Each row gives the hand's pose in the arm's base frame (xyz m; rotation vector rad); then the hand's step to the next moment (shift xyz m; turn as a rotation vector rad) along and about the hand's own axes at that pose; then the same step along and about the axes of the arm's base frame.
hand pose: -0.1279 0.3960 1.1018 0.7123 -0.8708 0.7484
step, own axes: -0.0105 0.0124 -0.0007 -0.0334 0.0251 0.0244
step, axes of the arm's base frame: -0.0143 0.0044 -0.0064 -0.0445 -0.0149 -0.0116
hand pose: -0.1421 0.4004 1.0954 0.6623 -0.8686 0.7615
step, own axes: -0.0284 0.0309 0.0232 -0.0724 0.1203 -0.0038
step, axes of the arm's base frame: -0.0466 -0.0092 -0.0067 -0.1259 0.0482 -0.0396
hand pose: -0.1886 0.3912 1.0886 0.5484 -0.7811 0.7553
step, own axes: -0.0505 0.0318 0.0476 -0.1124 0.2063 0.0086
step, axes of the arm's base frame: -0.0687 -0.0328 -0.0060 -0.2165 0.0769 -0.0496
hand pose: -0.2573 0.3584 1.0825 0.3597 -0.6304 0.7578
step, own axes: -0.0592 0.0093 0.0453 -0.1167 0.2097 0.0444
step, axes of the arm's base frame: -0.0577 -0.0480 -0.0030 -0.2356 0.0586 -0.0249
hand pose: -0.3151 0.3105 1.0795 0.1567 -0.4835 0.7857
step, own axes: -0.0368 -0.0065 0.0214 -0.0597 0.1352 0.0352
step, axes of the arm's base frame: -0.0253 -0.0348 0.0017 -0.1449 0.0457 -0.0029
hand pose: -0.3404 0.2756 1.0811 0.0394 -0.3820 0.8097
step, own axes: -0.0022 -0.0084 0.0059 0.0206 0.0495 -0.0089
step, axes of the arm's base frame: 0.0027 -0.0084 0.0057 -0.0196 0.0503 -0.0066
